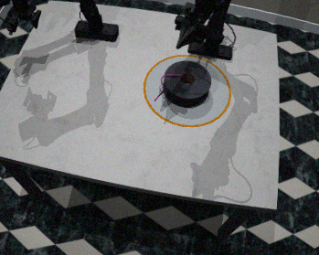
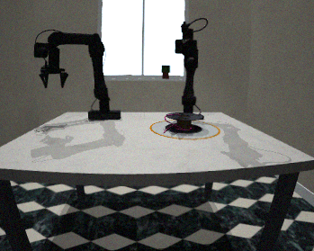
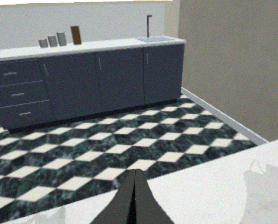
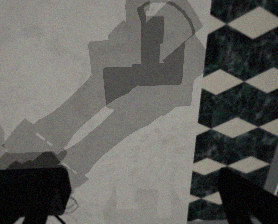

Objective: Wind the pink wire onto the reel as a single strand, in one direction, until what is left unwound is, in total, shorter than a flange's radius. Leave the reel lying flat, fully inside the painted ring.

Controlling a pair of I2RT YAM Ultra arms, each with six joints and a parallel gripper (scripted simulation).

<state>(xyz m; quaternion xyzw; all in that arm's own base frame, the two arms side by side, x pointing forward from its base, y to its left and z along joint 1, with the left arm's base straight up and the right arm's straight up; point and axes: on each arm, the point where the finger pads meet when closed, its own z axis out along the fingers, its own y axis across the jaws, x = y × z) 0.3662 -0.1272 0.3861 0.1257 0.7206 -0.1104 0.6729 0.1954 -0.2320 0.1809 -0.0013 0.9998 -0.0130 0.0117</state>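
My right hand is 68 cm to the right of the dark reel, 18 cm above it and 4 cm short of it. The rest, counted from my right hand: orange painted ring 69 cm to the left, 22 cm below, 4 cm ahead.
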